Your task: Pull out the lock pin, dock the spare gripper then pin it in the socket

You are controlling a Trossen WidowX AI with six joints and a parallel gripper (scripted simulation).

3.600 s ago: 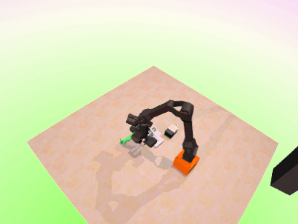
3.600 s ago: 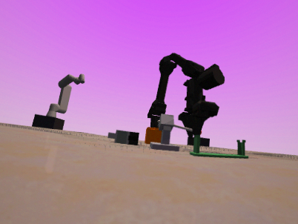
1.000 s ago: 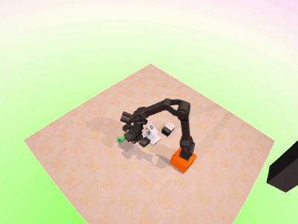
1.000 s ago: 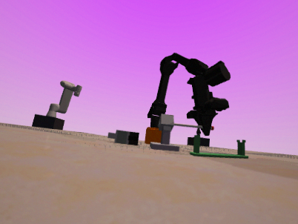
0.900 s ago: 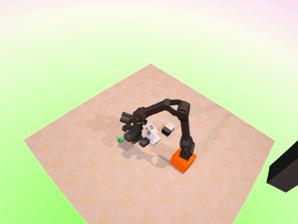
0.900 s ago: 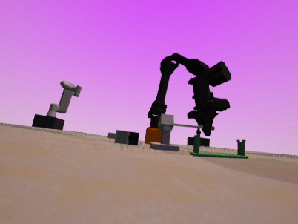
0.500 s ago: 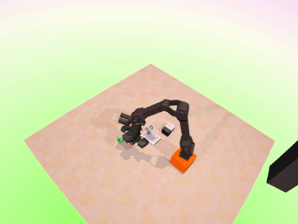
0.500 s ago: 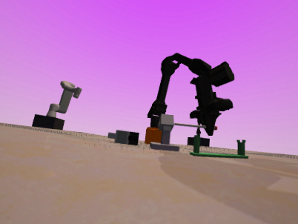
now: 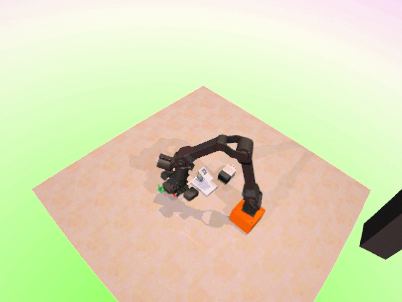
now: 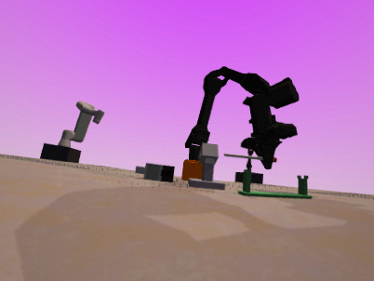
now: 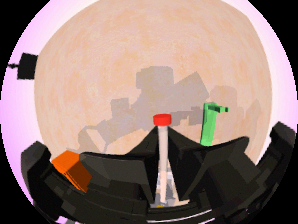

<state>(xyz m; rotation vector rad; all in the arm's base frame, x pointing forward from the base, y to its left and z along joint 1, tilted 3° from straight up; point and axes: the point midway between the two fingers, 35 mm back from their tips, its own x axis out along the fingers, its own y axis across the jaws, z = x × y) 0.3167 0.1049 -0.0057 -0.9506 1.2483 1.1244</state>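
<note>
My gripper tip is 90 mm short of the green cradle, 70 mm to the left of it and 40 mm above it. Round my gripper tip: spare gripper (290 mm to the right, 130 mm behind, 40 mm below); grey mount (160 mm to the right, 50 mm behind, 10 mm below).
</note>
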